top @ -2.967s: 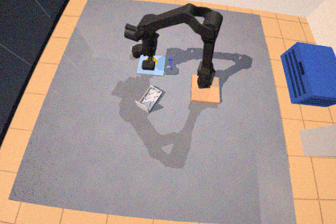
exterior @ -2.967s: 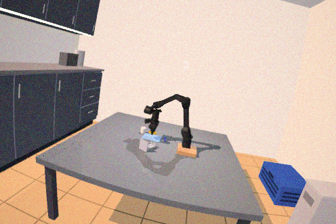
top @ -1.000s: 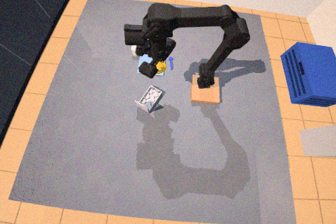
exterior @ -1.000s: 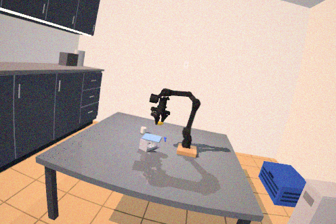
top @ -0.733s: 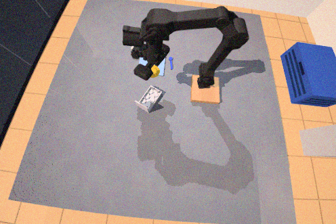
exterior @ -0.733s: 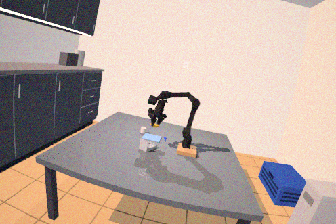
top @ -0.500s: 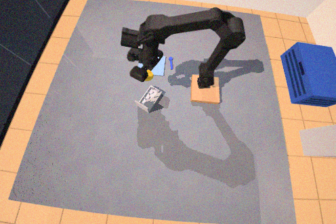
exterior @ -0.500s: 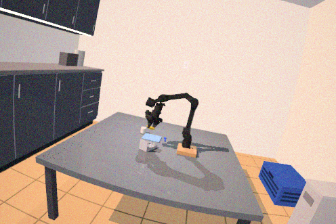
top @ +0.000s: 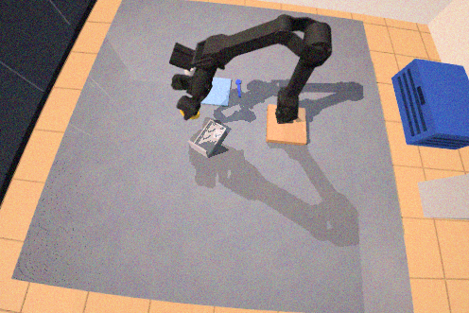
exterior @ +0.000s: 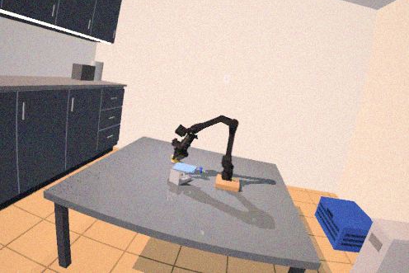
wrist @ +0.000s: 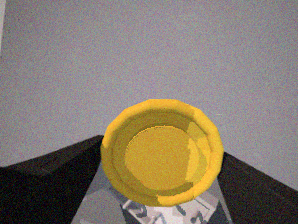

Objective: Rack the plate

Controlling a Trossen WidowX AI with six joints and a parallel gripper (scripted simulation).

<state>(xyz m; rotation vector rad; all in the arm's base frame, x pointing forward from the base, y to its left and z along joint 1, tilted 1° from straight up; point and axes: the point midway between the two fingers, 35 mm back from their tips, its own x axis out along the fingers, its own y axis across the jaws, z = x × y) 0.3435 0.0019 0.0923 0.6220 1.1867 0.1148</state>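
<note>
Right now my gripper tip is 60 mm past the dish rack, 60 mm to the right of it and 80 mm above it. The rest, counted from my gripper tip: yellow plate: 10 mm above; light blue mat: 70 mm behind, 160 mm to the right, 100 mm below; white cup: 20 mm ahead, 240 mm to the right, 70 mm below.
</note>
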